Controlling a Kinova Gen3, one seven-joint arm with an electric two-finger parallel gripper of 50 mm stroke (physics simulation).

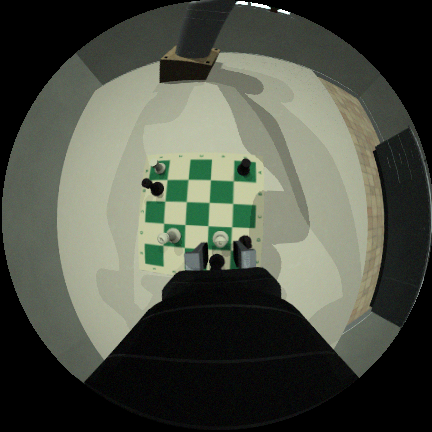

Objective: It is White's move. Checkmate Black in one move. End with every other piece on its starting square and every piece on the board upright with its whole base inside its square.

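Frame: origin at the arm's base, x ahead, y left, z up, level; metres.
Where they show: gripper, fingertip midpoint: (220, 250); arm's base, link origin: (192, 51).
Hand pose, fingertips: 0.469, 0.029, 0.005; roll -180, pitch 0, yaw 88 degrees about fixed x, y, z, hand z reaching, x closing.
Observation:
Each offset is from my fingertips to the top centre of the thing, as dx, dy, dz. Level surfaces: height alone.
The green and cream board @(-0.049, -0.034, -0.074) (198, 213) lies below my gripper (220, 250), which is open and empty above its near side. A white piece @(-0.007, +0.000, -0.021) (220, 238) stands on a green square just past the fingertips. A black piece @(+0.031, -0.009, -0.010) (216, 261) shows between the fingers, partly hidden by the gripper body. Another black piece @(+0.001, +0.039, -0.034) (245, 242) is partly behind the right finger. A tall white piece @(-0.017, -0.077, -0.010) (173, 235) stands on a green square to the left. A white piece @(-0.137, -0.098, -0.041) (159, 167) stands in the far left corner, a black piece @(-0.100, -0.103, -0.021) (157, 188) beside it, and a black piece @(-0.118, +0.048, -0.041) (244, 167) in the far right corner. The near edge squares are partly hidden.
The robot's base block (182, 69) stands beyond the far side of the board. A dark panel (405, 225) stands far to the right, past a strip of tiled floor (374, 210). Shadows of the arm fall across the table @(dz -0.080) (85, 200) and the board's right edge.

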